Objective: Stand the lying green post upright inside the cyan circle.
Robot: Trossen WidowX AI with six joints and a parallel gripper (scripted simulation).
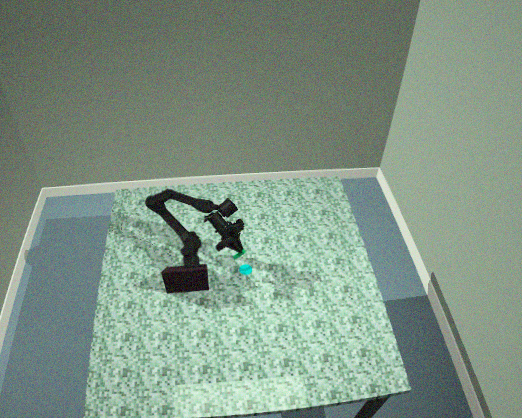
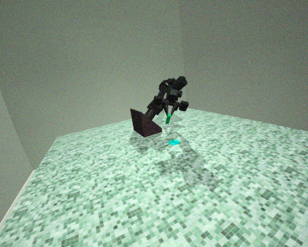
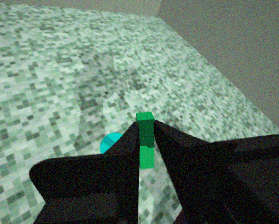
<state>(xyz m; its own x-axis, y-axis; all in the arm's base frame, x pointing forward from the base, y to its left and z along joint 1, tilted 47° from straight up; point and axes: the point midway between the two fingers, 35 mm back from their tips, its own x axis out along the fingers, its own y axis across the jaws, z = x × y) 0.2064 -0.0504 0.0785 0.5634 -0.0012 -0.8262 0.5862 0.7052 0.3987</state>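
My gripper tip is now 140 mm above the cyan circle, 20 mm short of it and 10 mm to the right of it. Round my gripper tip: green post (20 mm below, 10 mm behind).
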